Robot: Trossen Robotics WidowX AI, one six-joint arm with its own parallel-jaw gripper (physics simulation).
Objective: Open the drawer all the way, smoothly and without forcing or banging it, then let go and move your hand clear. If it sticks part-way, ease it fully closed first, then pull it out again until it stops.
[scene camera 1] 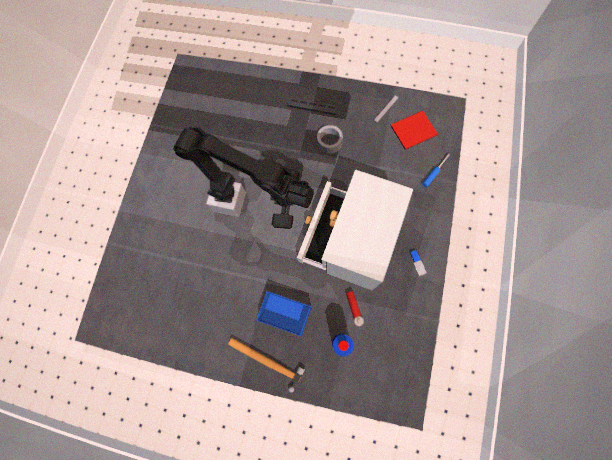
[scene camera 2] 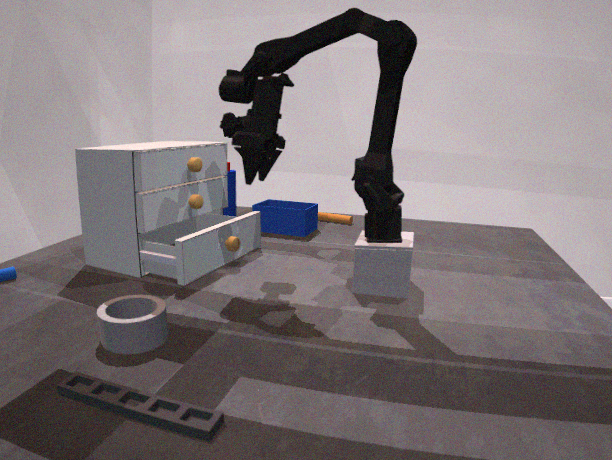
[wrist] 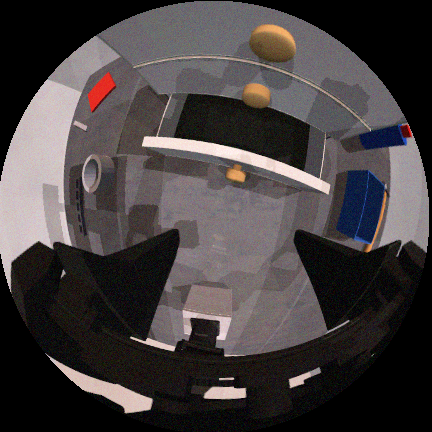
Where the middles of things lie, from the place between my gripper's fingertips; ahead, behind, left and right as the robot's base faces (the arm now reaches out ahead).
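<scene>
Positions relative to my hand: blue bin [scene camera 2: 292, 218], 10 mm ahead, 350 mm to the right, 150 mm below; grey ring [scene camera 2: 131, 324], 90 mm ahead, 350 mm to the left, 160 mm below; dark slotted bar [scene camera 2: 187, 419], 10 mm ahead, 500 mm to the left, 180 mm below; orange-handled tool [scene camera 1: 243, 348], 50 mm behind, 530 mm to the right, 170 mm below.
</scene>
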